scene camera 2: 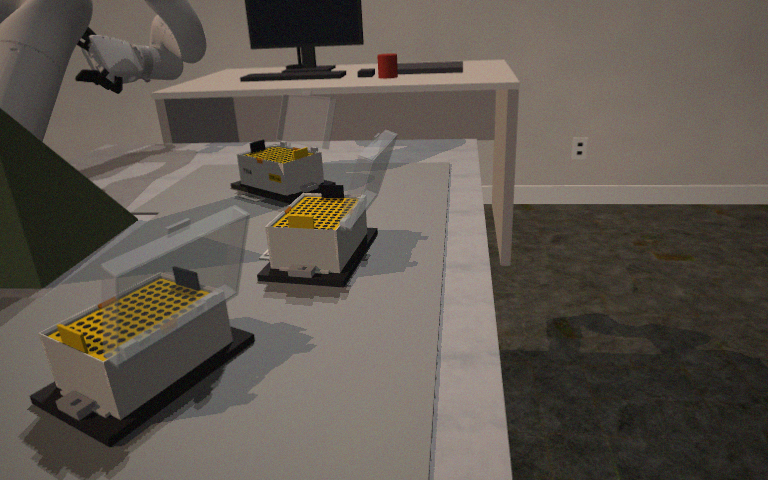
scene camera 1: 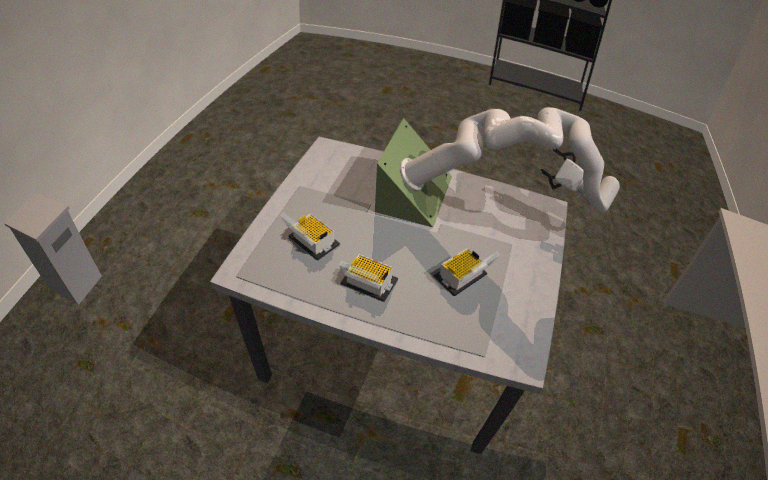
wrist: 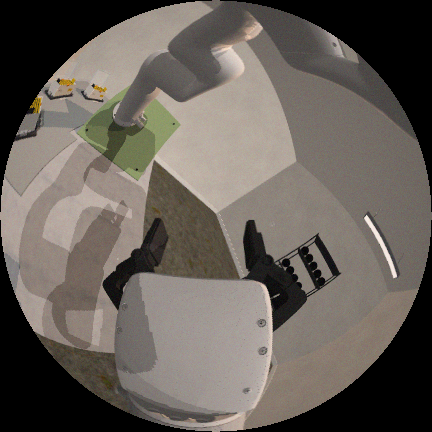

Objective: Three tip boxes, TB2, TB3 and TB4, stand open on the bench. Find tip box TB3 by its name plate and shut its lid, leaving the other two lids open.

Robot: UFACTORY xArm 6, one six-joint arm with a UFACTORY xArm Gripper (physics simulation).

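Places are measured from the arm's base along level axes (x right, y ahead, z up), in centimetres.
Pixels of known places: gripper, fingertip midpoint: (scene camera 1: 547, 159) (wrist: 203, 228); arm's base, link origin: (scene camera 1: 411, 174) (wrist: 127, 112).
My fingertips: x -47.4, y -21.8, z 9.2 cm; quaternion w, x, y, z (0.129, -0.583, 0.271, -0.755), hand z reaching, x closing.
For each thing: its top centre in the pictures, then the offset to it from my fingertips. Level surfaces: height alone.
- left box, top centre: (scene camera 2: 125, 302) (scene camera 1: 315, 225) (wrist: 99, 87) dx +70.4, dy +54.1, dz -15.2 cm
- right box, top centre: (scene camera 2: 272, 151) (scene camera 1: 461, 260) dx +20.1, dy +49.4, dz -15.2 cm
- bench, surface height: dz -22.1 cm
- grey mat, surface height: dz -21.8 cm
Three white tip boxes with yellow tip racks stand on black bases, each with its clear lid raised. The left box (scene camera 1: 318, 242) (scene camera 2: 169, 362) is nearest in scene camera 2; its lid (scene camera 2: 175, 249) stands open. The middle box (scene camera 1: 365, 279) (scene camera 2: 303, 247) has its lid (scene camera 2: 378, 161) open. The right box (scene camera 1: 461, 275) (scene camera 2: 300, 175) has its lid (scene camera 1: 491, 259) (scene camera 2: 306, 120) open. The far box's small front labels in scene camera 2 are too small to read surely, so I cannot tell which is TB3. My gripper (scene camera 1: 550, 161) (scene camera 2: 80, 54) (wrist: 203, 228) is open and empty, high and away from the boxes.
A green wedge-shaped mount (scene camera 1: 396, 192) (scene camera 2: 50, 220) (wrist: 155, 127) carries the arm at the back of the bench (scene camera 1: 518, 367). A grey mat (scene camera 1: 419, 316) lies under the boxes. A desk (scene camera 2: 339, 84) with a monitor (scene camera 2: 305, 22) and red cup (scene camera 2: 387, 66) stands beyond the bench.
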